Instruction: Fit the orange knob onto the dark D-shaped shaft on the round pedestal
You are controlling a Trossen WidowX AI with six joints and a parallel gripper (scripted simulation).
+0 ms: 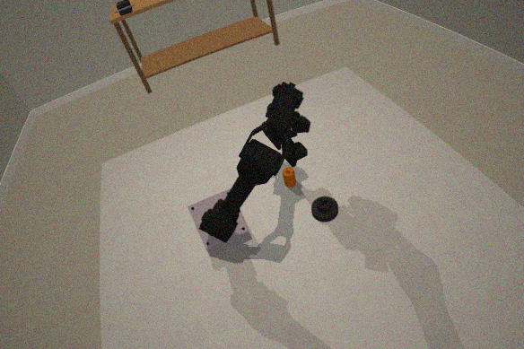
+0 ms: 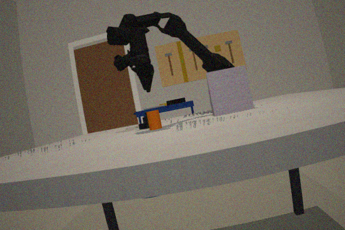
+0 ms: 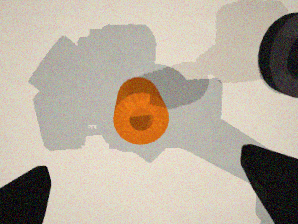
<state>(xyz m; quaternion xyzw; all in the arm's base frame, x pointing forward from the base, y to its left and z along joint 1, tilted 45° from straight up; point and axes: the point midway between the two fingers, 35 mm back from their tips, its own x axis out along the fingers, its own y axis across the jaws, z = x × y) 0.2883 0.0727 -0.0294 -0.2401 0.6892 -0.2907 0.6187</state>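
Now: the orange knob 10 cm below my gripper tip. From my gripper tip the other things lie so: round pedestal: 3 cm ahead, 16 cm to the right, 10 cm below.
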